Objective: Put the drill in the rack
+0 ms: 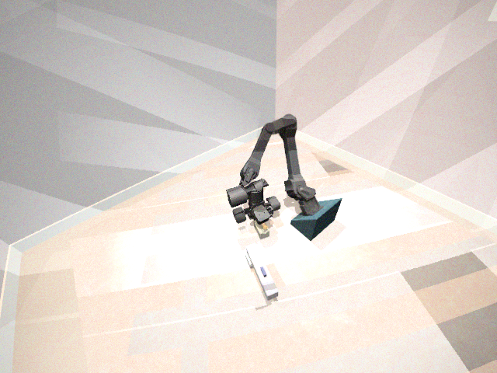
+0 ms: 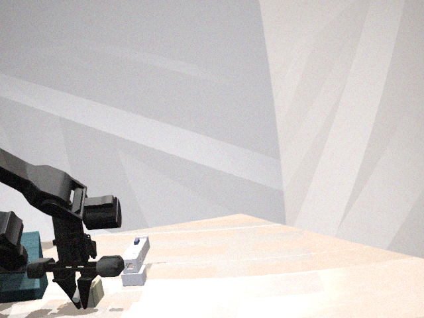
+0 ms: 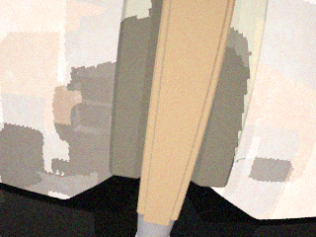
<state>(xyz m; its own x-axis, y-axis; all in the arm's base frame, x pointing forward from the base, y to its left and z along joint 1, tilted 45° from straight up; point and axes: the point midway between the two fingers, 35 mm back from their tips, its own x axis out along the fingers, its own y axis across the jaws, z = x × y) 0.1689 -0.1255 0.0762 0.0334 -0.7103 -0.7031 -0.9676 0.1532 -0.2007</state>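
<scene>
My gripper tip is now 50 mm below the drill, 40 mm to the right of it and 10 mm short of it. The rest, counted from my gripper tip: v-shaped rack 50 mm to the left, 20 mm above, 10 mm ahead; bluish key 210 mm to the left, 140 mm ahead, 50 mm above; housing block 190 mm to the left, 130 mm ahead, 40 mm above.
</scene>
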